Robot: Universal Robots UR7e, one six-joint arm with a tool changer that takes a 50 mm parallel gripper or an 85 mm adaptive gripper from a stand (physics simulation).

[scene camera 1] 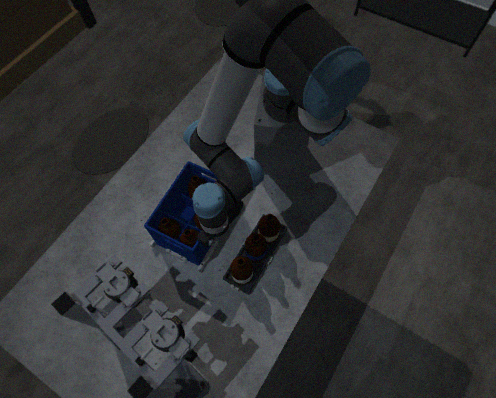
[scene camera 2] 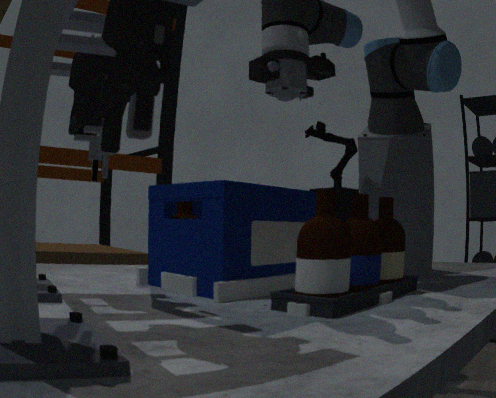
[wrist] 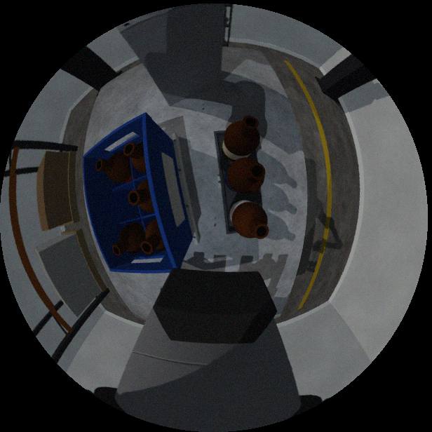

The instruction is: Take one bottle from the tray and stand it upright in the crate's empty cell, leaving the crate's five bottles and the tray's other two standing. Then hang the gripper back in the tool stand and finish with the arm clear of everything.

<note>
I see a blue-labelled bottle (scene camera 2: 366, 251), a cream-labelled bottle (wrist: 240, 138), a white-labelled bottle (scene camera 2: 323, 261) and a gripper (scene camera 2: 87, 71).
</note>
